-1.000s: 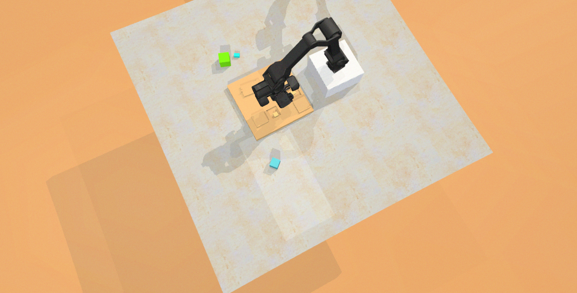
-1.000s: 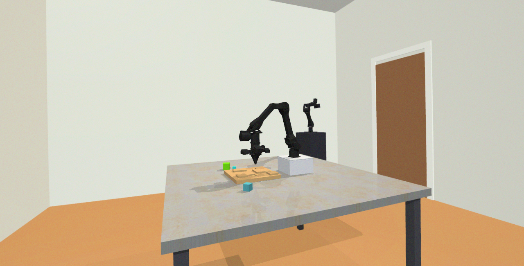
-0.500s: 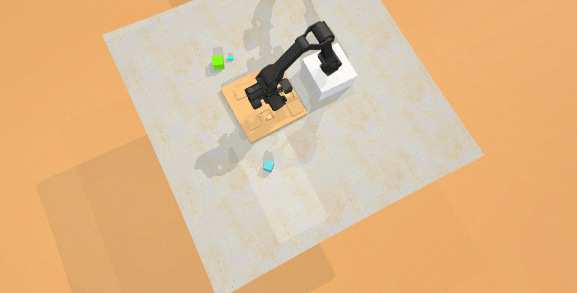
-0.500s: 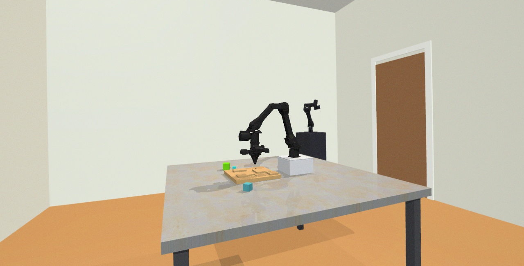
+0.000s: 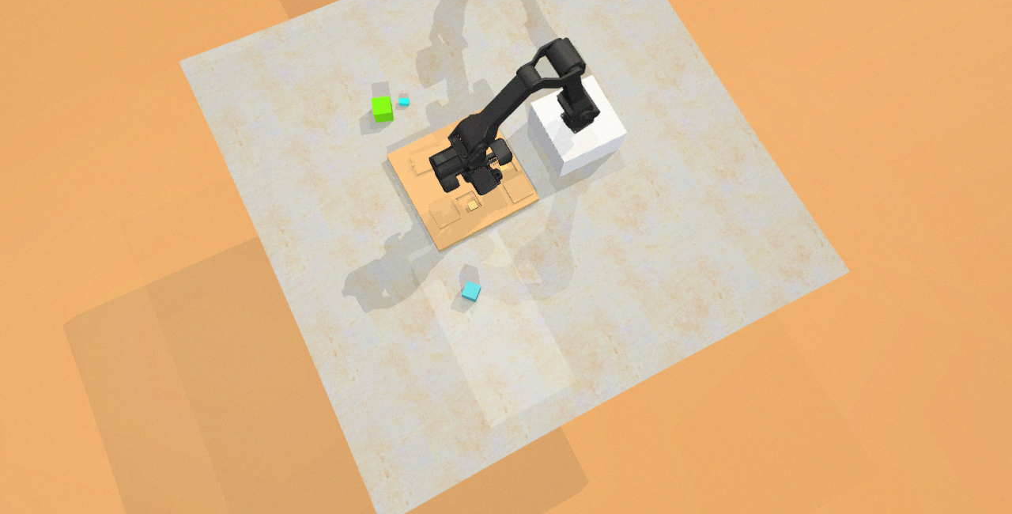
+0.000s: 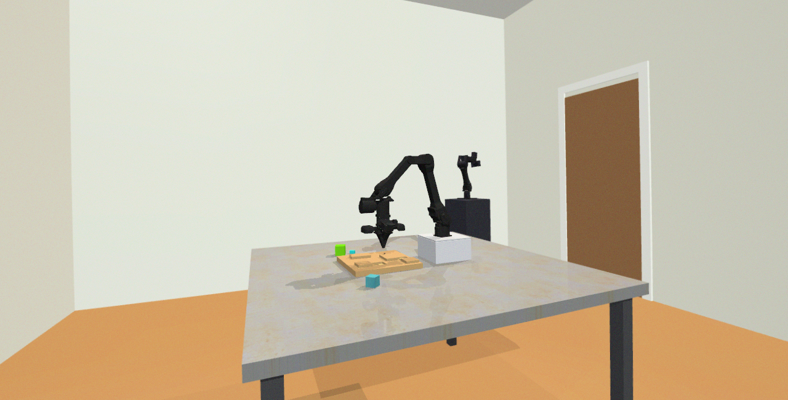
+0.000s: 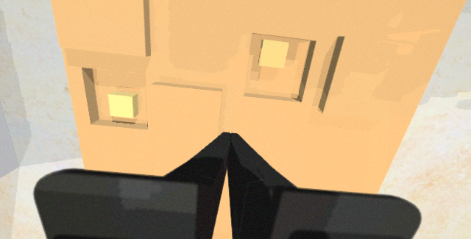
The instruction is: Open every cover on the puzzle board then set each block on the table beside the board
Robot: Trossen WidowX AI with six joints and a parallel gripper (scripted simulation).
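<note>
Right now the tan puzzle board is 3 cm to the right of my gripper tip and 6 cm below it. Also, from my gripper tip: small cyan block (2 cm ahead, 31 cm to the right, 7 cm below); then green cube (8 cm ahead, 31 cm to the right, 5 cm below); then cyan cube (17 cm ahead, 23 cm to the left, 6 cm below).
</note>
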